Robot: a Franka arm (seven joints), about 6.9 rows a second.
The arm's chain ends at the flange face. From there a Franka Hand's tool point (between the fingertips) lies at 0.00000 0.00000 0.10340 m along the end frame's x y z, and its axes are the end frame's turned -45 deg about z.
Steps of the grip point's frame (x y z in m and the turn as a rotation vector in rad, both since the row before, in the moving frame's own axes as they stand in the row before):
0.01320 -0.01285 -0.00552 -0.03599 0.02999 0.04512
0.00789 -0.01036 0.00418 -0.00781 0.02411 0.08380
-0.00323 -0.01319 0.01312 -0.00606 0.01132 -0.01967
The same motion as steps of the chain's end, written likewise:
-0.00456 -0.01897 -0.00541 -0.00424 0.04665 0.04512
-0.00413 -0.01181 0.00421 0.01153 0.02257 0.08380
-0.01288 -0.00665 0.01313 0.00372 0.01229 -0.01967

